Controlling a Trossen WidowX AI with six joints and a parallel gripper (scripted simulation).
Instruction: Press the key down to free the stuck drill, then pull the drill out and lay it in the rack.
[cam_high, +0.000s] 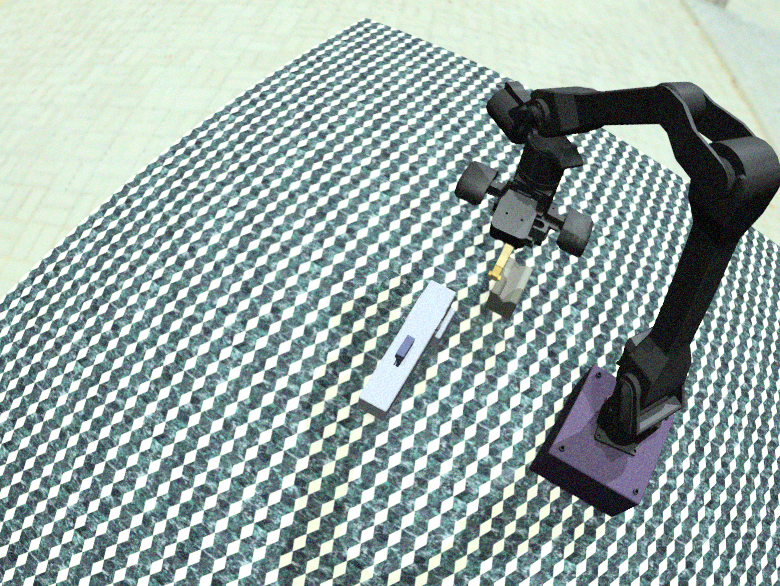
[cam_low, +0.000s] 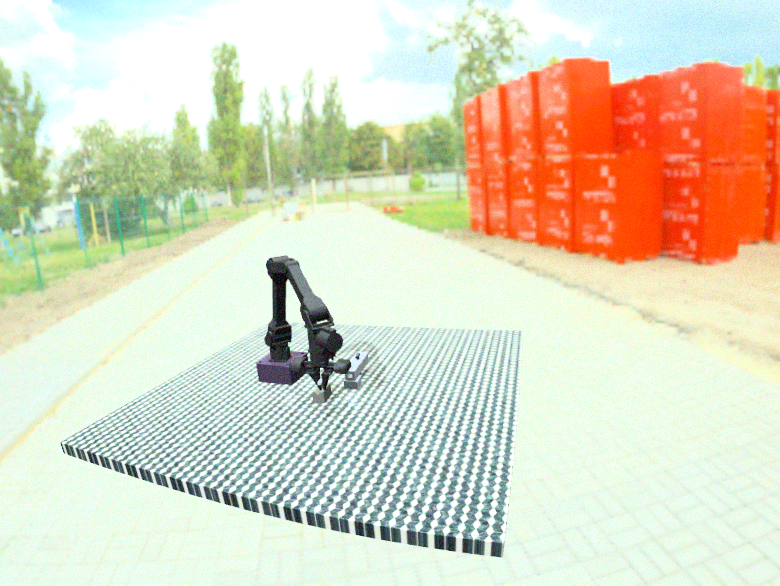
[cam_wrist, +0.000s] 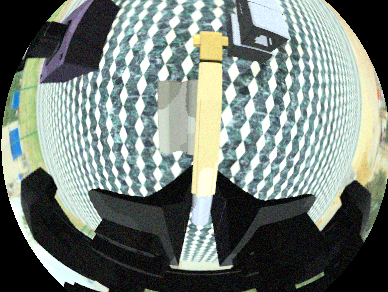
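Now: the cream drill 4 cm to the left of my gripper tip and 3 cm above it. Round my gripper tip: grey rack 2 cm behind, 4 cm to the left, 3 cm below; key 6 cm ahead, 23 cm to the left; housing 6 cm ahead, 21 cm to the left, 1 cm below.
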